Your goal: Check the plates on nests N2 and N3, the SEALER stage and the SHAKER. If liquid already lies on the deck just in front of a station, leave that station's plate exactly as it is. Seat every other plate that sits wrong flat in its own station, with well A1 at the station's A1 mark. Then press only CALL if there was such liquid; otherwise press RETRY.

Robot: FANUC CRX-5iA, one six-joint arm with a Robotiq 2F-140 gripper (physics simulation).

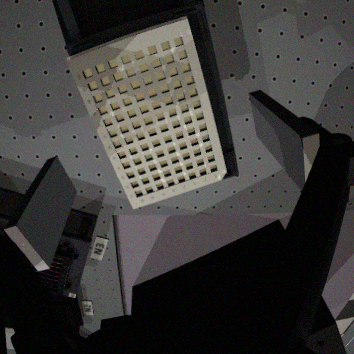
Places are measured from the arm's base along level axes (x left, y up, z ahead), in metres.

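Pixels of known places: gripper, fingertip midpoint: (155, 144).
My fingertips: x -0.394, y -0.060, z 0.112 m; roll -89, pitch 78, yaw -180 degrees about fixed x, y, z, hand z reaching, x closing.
Behind a point stands the place of what it marks.
A cream 96-well plate (155, 120) @[x -0.401, y -0.085, z 0.111 m] lies at a black station (218, 95) @[x -0.410, y -0.103, z 0.062 m], whose name does not show. The dark rim shows along the plate's right side, with a gap that narrows toward the lower right corner; the left rim is hidden, and the plate looks skewed or tilted there. My gripper (155, 144) @[x -0.394, y -0.060, z 0.112 m] is open, its fingers wide apart at the left and right, with nothing between them; the plate is beyond them. The N3 label (99, 248) @[x -0.180, y -0.195, z 0.219 m] and N2 label (87, 307) @[x -0.032, y -0.195, z 0.280 m] show at lower left. A dark nest with a reddish-welled plate (56, 272) @[x -0.202, y -0.133, z 0.263 m] is partly hidden by the left finger.
A tall black block (135, 20) @[x -0.469, y -0.103, z 0.118 m] adjoins the plate's upper end. The perforated grey deck (30, 100) @[x -0.405, y -0.196, z 0.250 m] extends around the station. A lilac surface (200, 235) @[x -0.172, y -0.209, z 0.067 m] lies below the deck's edge, partly hidden by the gripper body. No liquid can be made out. CALL and RETRY do not show.
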